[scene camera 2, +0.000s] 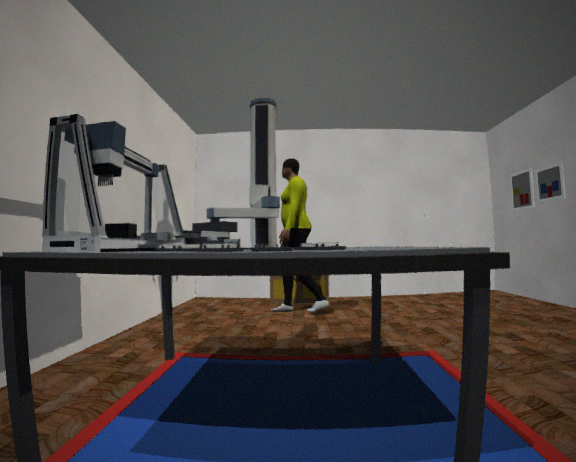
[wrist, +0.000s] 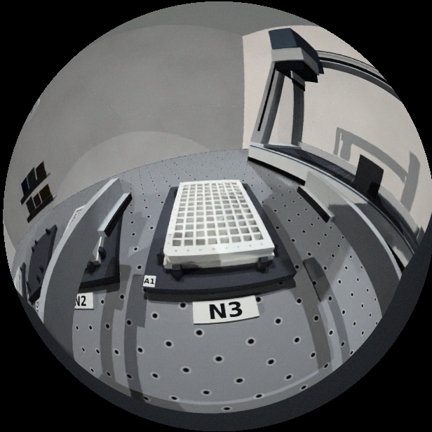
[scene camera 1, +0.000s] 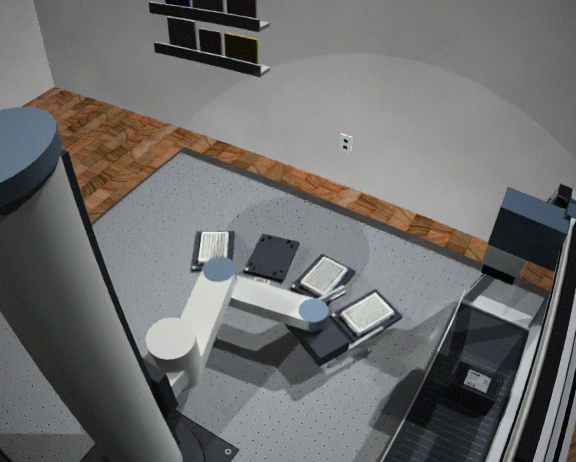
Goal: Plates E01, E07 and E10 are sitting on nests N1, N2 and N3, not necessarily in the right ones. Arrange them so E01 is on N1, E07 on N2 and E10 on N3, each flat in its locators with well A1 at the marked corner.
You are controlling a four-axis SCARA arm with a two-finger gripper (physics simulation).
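Frame: origin at the arm's base, x ahead, y left, z up, level; metres.
Seen in the pictures: gripper, fingertip midpoint: (scene camera 2: pixel 186 234) (scene camera 1: pixel 362 308).
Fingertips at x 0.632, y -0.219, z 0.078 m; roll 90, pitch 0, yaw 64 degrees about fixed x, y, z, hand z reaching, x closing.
Note:
A point is followed by its place in that frame.
My gripper (scene camera 1: pixel 351 316) (scene camera 2: pixel 216 234) (wrist: pixel 217 178) is open and empty above nest N3, its fingers on either side of that nest and above it. A white plate (scene camera 1: pixel 367 312) @(z 0.037, x 0.657, y -0.228 m) (wrist: pixel 217 215) sits between the locators of dark nest N3 (scene camera 1: pixel 395 315) @(z 0.028, x 0.694, y -0.293 m) (wrist: pixel 170 284) and looks flat. The nest's A1 tag (wrist: pixel 149 281) is at its near left corner; the plate's own name is not readable. A second white plate (scene camera 1: pixel 325 275) @(z 0.035, x 0.718, y -0.064 m) sits on nest N2 (scene camera 1: pixel 345 270) @(z 0.037, x 0.764, y -0.105 m) (wrist: pixel 107 278), partly behind the left finger in the wrist view. A third white plate (scene camera 1: pixel 214 246) @(z 0.036, x 0.644, y 0.280 m) is on the leftmost nest (scene camera 1: pixel 196 250) @(z 0.025, x 0.609, y 0.325 m).
The bare dark OUT nest (scene camera 1: pixel 272 256) @(z 0.024, x 0.711, y 0.112 m) (wrist: pixel 42 260) stands between the leftmost nest and N2. A gantry machine (scene camera 1: pixel 530 227) @(z 0.480, x 0.698, y -0.542 m) (scene camera 2: pixel 105 150) @(z 0.385, x 0.786, y -0.490 m) (wrist: pixel 295 55) stands beyond N3, with a dark box (scene camera 1: pixel 475 382) @(z 0.133, x 0.523, y -0.571 m) (wrist: pixel 368 172) in its bay. A person (scene camera 2: pixel 295 205) is behind the table (scene camera 2: pixel 300 262) @(z -0.010, x 1.050, y 0.218 m).

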